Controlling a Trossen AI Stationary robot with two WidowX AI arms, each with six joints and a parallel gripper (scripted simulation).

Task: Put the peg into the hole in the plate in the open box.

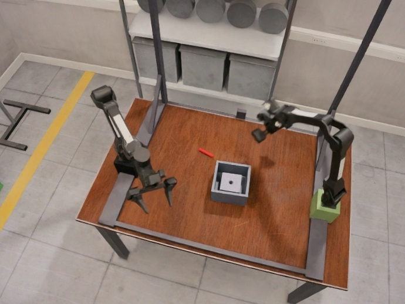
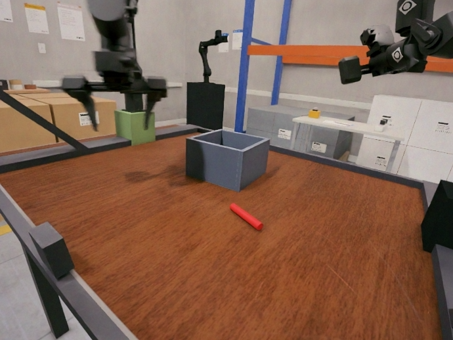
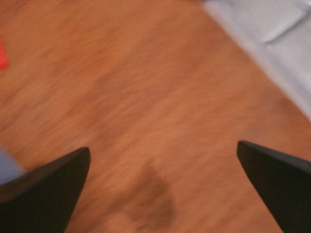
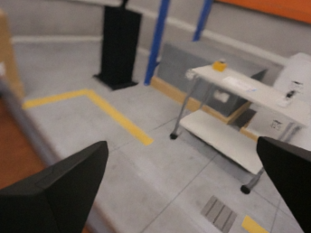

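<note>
The red peg is 420 mm behind my right hand, 290 mm below it and 80 mm to the left of it. The rest, counted from my right hand: plate (270 mm behind, 250 mm below, 240 mm to the left); then grey box (270 mm below, 270 mm behind, 240 mm to the left).
</note>
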